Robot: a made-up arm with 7 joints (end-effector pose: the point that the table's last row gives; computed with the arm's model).
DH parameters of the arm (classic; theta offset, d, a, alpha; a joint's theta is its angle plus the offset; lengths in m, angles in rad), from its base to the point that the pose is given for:
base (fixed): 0 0.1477 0 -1.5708
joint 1: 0 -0.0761 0.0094 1.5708
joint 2: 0 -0.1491 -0.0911 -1.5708
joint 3: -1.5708 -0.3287 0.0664 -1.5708
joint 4: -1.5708 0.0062 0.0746 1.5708
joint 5: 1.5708 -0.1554 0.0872 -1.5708
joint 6: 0 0.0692 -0.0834 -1.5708
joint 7: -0.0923 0 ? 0
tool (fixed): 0.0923 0.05 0 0
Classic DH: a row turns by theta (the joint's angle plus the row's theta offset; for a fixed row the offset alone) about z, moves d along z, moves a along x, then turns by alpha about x.
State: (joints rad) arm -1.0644 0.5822 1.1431 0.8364 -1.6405 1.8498 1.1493
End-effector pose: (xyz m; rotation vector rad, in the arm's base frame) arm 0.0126 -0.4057 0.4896 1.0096 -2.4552 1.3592
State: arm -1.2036 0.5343 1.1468 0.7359 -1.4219 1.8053 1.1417
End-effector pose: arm -0.0474 -0.3493 0.4893 0.6395 -2.4277 1.5029
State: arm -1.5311 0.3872 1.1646 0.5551 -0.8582 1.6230 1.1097
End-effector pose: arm -0.1162 -0.2286 0.4633 -0.2339 -2.2810 1.4447
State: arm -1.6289 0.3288 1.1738 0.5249 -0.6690 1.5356 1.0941
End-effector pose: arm -0.1138 -0.2082 0.4671 -0.4242 -2.2047 1.3025
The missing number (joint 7, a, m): 0.3286
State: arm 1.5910 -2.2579 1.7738 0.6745 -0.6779 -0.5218 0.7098
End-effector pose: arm -0.3564 -0.1749 0.3950 0.8707 0.0371 -1.8240
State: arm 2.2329 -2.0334 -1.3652 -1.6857 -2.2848 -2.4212 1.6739
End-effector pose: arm -0.3184 0.1351 0.4769 0.1288 0.1527 2.5006
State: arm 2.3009 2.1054 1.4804 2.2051 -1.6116 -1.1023 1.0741
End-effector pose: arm -0.2304 0.2861 -0.2203 -2.0734 0.0487 0.4604
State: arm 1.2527 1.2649 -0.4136 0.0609 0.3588 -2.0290 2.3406
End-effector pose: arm 0.4478 -0.1257 0.0868 -2.0439 -0.8856 -0.5926
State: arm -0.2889 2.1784 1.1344 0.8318 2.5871 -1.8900 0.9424
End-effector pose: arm 0.4454 0.0847 0.0971 0.5155 0.7497 -0.7418
